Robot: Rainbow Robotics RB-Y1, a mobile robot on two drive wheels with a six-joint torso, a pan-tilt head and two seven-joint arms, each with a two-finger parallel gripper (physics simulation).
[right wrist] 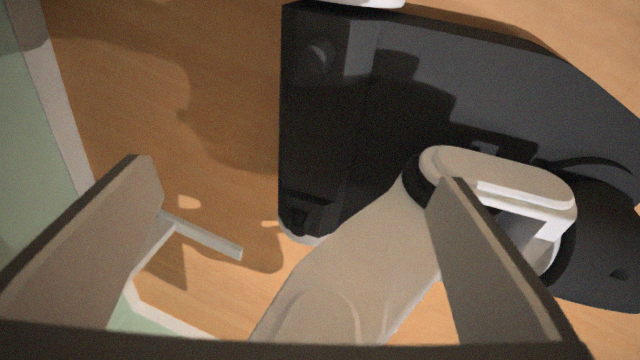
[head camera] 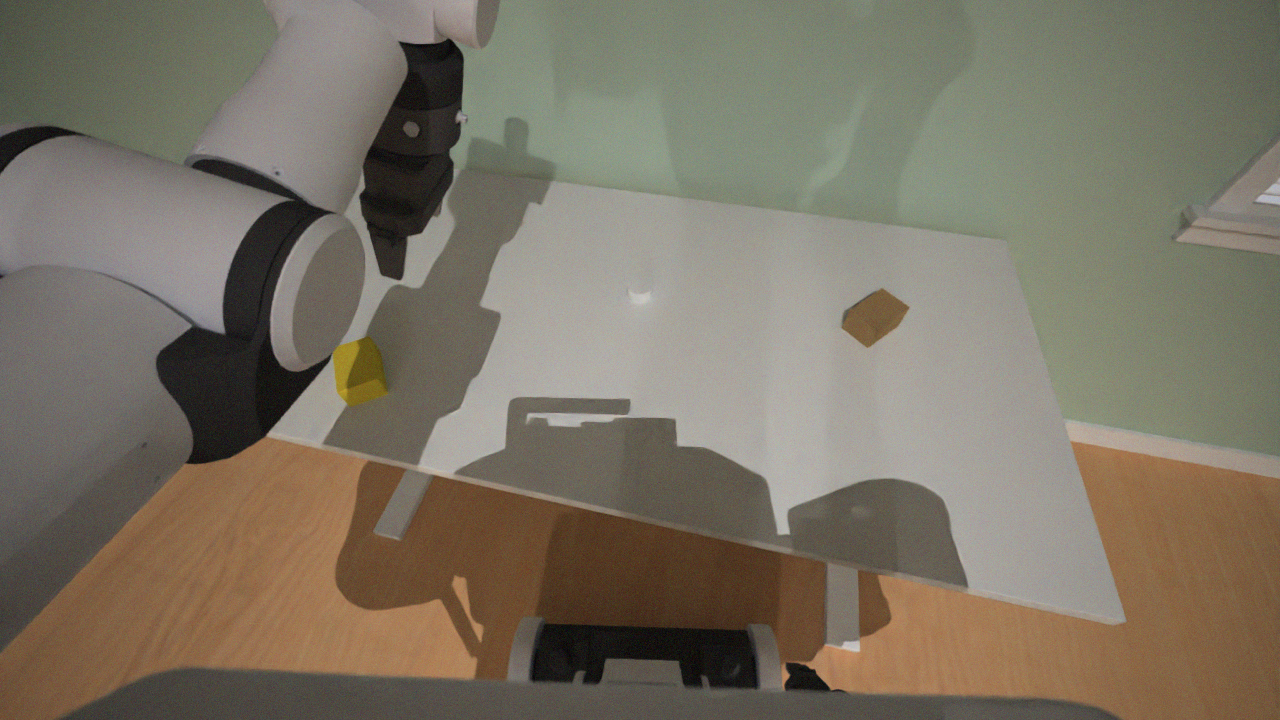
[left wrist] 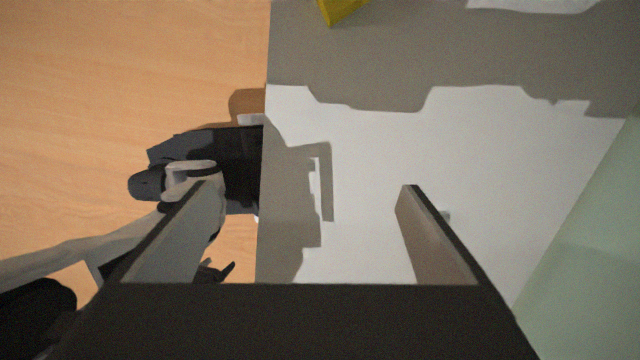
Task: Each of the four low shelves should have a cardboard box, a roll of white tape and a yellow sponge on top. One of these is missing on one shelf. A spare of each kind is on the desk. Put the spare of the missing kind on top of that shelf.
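Frame: origin at the robot's base, x back, y right, z up, level; millimetres.
Seen in the pictures: left gripper, fingertip midpoint: [head camera: 412, 242] [left wrist: 309, 195]; right gripper, fingertip midpoint: [right wrist: 298, 186] [left wrist: 221, 261].
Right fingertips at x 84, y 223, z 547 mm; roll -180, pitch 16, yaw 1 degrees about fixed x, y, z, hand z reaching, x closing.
Note:
Offsets run from my right fingertips to a thing's top centre. Level surfaces: height alone.
A yellow sponge @(dx -446, dy -716, dz +219 mm) [head camera: 359, 368] [left wrist: 340, 10] lies near the left front edge of the white desk @(dz +174 mm) [head camera: 716, 376] [left wrist: 370, 135]. A small white tape roll @(dx -661, dy -245, dz +198 mm) [head camera: 639, 295] is at the desk's middle; in the left wrist view the tape roll [left wrist: 445, 215] is partly hidden behind a finger. A brown cardboard box @(dx -585, dy +187, dz +224 mm) [head camera: 875, 317] is on the right part of the desk. My left gripper [head camera: 414, 240] [left wrist: 309, 195] is open and empty above the desk's left part, farther back than the sponge. My right gripper [right wrist: 298, 186] is open, with the robot's base beyond its fingers. The low shelves do not show.
A green wall [head camera: 716, 107] [right wrist: 25, 150] stands behind the desk, with a window frame [head camera: 1230, 214] at the right. My left arm [head camera: 134, 223] covers the desk's left end in the head view. Wooden floor @(dz -546 mm) [head camera: 268, 573] [left wrist: 125, 60] lies in front of the desk, whose feet [head camera: 404, 505] stick out.

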